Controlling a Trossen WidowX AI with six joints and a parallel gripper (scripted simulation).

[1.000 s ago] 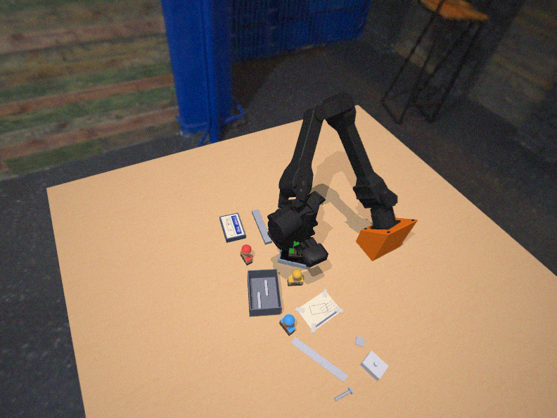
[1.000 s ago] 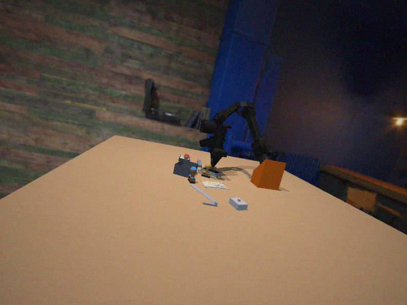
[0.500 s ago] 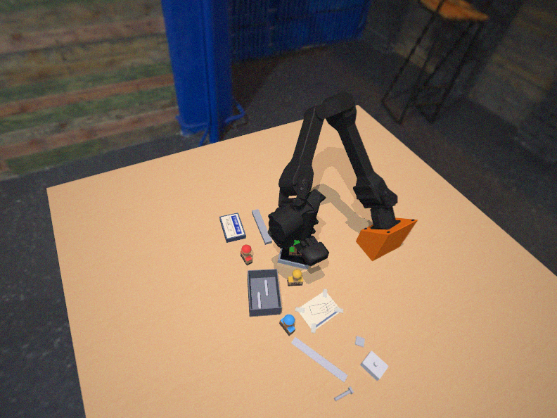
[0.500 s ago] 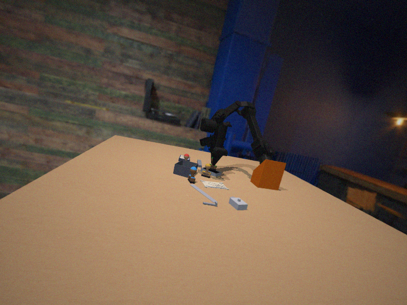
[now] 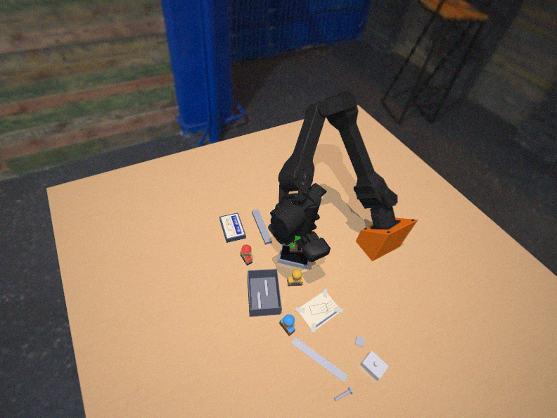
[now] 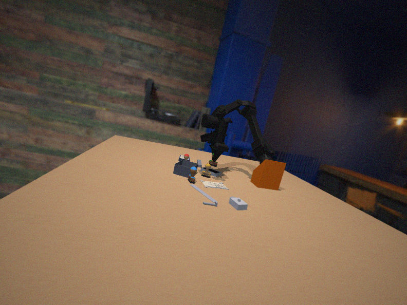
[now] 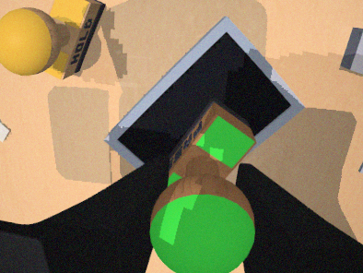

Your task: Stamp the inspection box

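The ink pad lies 6 cm below my gripper tip. The rest, counted from my gripper tip: green-knobbed pass stamp: right at my gripper tip; then yellow stamp: 6 cm to the left, 5 cm below, 5 cm ahead; then red stamp: 12 cm ahead, 8 cm to the right, 5 cm below.
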